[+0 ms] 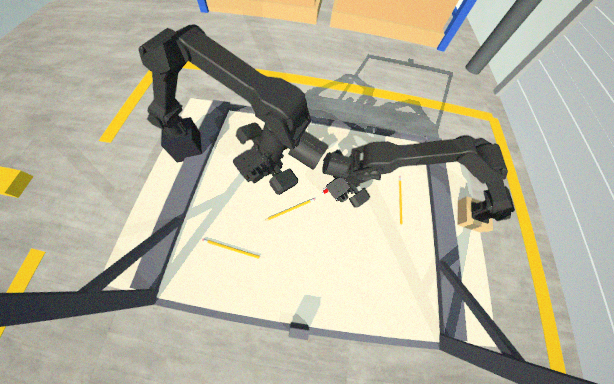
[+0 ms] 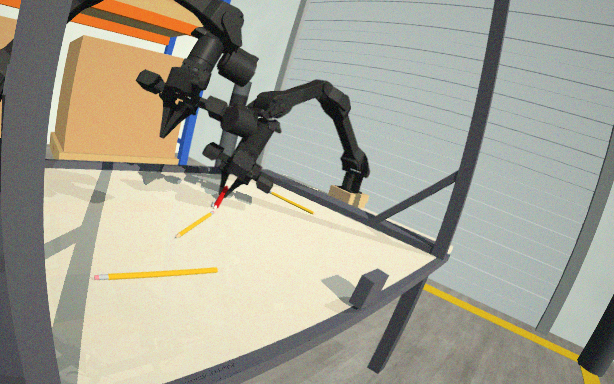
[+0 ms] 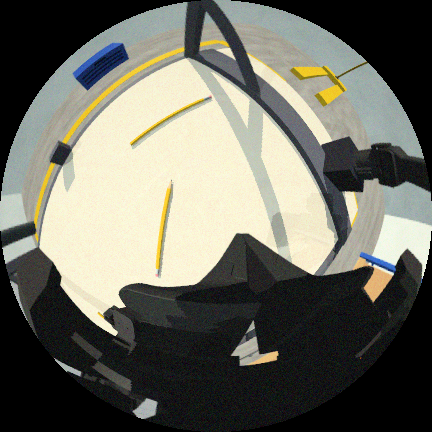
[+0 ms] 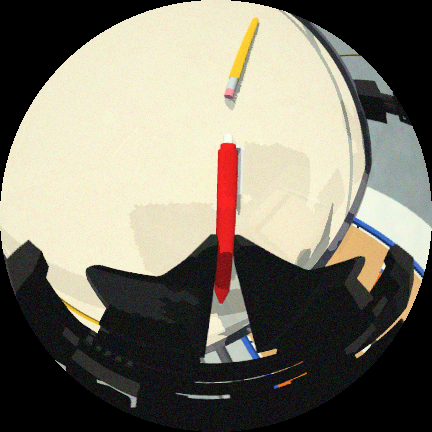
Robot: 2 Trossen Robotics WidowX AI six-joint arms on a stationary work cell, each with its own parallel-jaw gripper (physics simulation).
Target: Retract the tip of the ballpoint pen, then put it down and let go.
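Seen in the pictures: left gripper, fingertip midpoint: (image 2: 161, 137) (image 3: 240, 238); right gripper, fingertip midpoint: (image 2: 221, 195) (image 4: 224, 240); left arm's base at its link origin: (image 1: 176, 130) (image 3: 357, 164); right arm's base at its link origin: (image 1: 479, 212) (image 2: 350, 190).
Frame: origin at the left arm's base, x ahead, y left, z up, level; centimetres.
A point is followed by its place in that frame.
The red ballpoint pen (image 1: 324, 190) @(x 44.4, y -29.5, z -9.5 cm) (image 2: 220, 196) @(x 47.9, y -28.6, z -8.6 cm) (image 4: 226, 189) @(x 46.6, y -29.4, z -9.0 cm) is held by my right gripper (image 1: 334, 190) @(x 49.9, y -27.9, z -9.0 cm) (image 2: 228, 185) (image 4: 224, 240) @(x 49.9, y -27.9, z -9.0 cm), which is shut on its barrel near the cone end. The pen slants down, and its white button end is just above the cream table (image 1: 343, 286) @(x 40.8, y -60.6, z -10.6 cm) (image 2: 286, 267) @(x 29.1, y -53.3, z -10.6 cm), close to the eraser of a yellow pencil (image 1: 291, 209) @(x 31.7, y -33.2, z -10.1 cm) (image 2: 193, 225) @(x 29.4, y -33.6, z -10.1 cm) (image 4: 241, 56) @(x 35.8, y -32.3, z -9.9 cm). I cannot tell whether its tip is out. My left gripper (image 1: 255, 173) @(x 24.7, y -25.9, z 5.2 cm) (image 2: 166, 129) @(x 24.7, y -25.9, z 5.2 cm) (image 3: 240, 238) @(x 24.7, y -25.9, z 5.2 cm) is shut and empty. It hangs higher, to the left of the right gripper.
Two more yellow pencils lie on the table, one at the front left (image 1: 231, 248) @(x 10.7, y -40.9, z -10.0 cm) (image 2: 164, 273) @(x 10.7, y -41.3, z -10.1 cm) (image 3: 171, 116) @(x 10.6, y -40.4, z -10.2 cm) and one at the right (image 1: 400, 200) @(x 70.3, y -39.8, z -10.1 cm) (image 2: 292, 203) @(x 69.8, y -40.5, z -10.3 cm). A small grey block (image 1: 299, 328) @(x 25.2, y -66.6, z -5.4 cm) (image 2: 368, 287) @(x 22.3, y -67.1, z -6.2 cm) stands at the front edge. Dark frame bars run around the table.
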